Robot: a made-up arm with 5 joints.
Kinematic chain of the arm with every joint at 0, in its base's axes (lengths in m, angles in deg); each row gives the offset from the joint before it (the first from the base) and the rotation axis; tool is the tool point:
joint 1: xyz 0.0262 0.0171 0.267 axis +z
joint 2: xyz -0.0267 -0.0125 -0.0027 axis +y
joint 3: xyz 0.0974 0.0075 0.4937 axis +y
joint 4: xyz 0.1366 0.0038 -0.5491 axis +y
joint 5: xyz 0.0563 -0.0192 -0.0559 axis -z
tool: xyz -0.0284 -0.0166 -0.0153
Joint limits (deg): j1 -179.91..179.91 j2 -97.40..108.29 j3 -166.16..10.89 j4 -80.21..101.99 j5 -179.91..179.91
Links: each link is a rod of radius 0.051 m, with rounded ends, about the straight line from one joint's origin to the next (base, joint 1, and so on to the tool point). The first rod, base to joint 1, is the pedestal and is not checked.
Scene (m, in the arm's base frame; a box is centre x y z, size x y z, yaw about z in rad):
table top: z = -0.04
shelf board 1: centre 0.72 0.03 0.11 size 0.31 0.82 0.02 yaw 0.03
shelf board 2: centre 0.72 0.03 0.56 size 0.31 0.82 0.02 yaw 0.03
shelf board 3: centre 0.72 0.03 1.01 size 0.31 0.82 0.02 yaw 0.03
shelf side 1: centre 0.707 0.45 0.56 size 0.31 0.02 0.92 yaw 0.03
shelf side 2: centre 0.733 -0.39 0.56 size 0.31 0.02 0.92 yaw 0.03
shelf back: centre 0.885 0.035 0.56 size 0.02 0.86 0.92 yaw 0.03
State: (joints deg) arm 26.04 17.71 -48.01 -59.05 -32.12
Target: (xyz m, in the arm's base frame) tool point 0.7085 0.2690 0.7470
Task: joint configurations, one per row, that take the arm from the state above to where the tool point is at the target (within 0.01 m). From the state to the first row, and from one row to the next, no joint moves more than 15 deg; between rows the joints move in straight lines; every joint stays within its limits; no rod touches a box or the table.
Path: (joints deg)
1: 30.72 10.60 -38.03 -60.98 -32.13
2: 35.41 3.50 -28.05 -62.91 -32.14
3: 40.09 -3.61 -18.07 -64.84 -32.15
4: 40.62 -15.02 -29.69 -65.01 -32.51
5: 41.16 -26.43 -41.31 -65.17 -32.87
6: 35.50 -15.28 -52.85 -62.37 -32.73
7: 29.84 -4.12 -64.38 -59.58 -32.59
8: 24.18 7.03 -75.91 -56.78 -32.46

